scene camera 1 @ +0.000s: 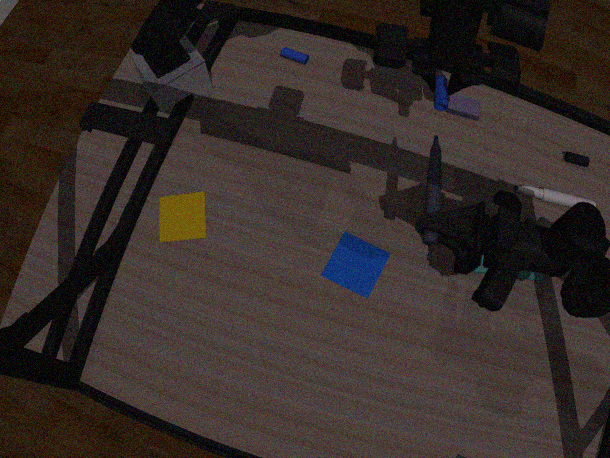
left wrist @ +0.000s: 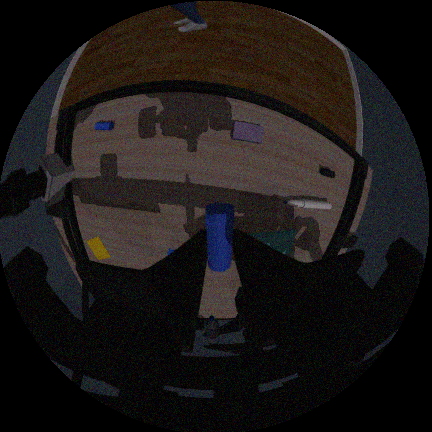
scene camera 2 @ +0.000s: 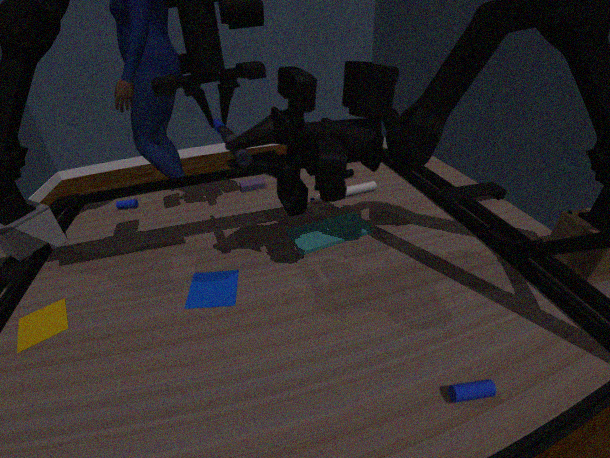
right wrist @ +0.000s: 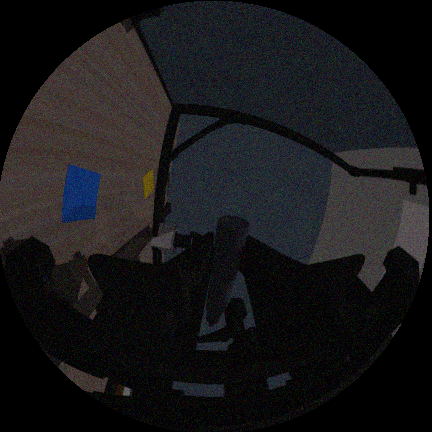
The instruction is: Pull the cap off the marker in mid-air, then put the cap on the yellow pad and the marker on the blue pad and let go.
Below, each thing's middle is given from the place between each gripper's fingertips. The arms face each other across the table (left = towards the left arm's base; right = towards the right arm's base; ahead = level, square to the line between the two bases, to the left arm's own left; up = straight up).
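Teal slab (scene camera 2: 308, 238): 190 mm below my left hand, 200 mm to the right of it, 60 mm behind it. Counted from the same left hand, the blue pad (scene camera 1: 355, 264) is 190 mm below, 210 mm behind and 20 mm to the right; the yellow pad (scene camera 1: 181, 217) is 190 mm below, 230 mm to the left and 310 mm behind; the white marker (scene camera 1: 544, 194) is 180 mm below, 230 mm to the right and 90 mm ahead.
The blue pad has my right gripper 2 cm past it, 5 cm to the right of it and 20 cm above it. From my right hand, the yellow pad is 13 cm behind, 31 cm to the left and 20 cm below; the teal slab is 13 cm ahead, 13 cm to the right and 20 cm below; the white marker is 28 cm ahead, 16 cm to the right and 19 cm below.
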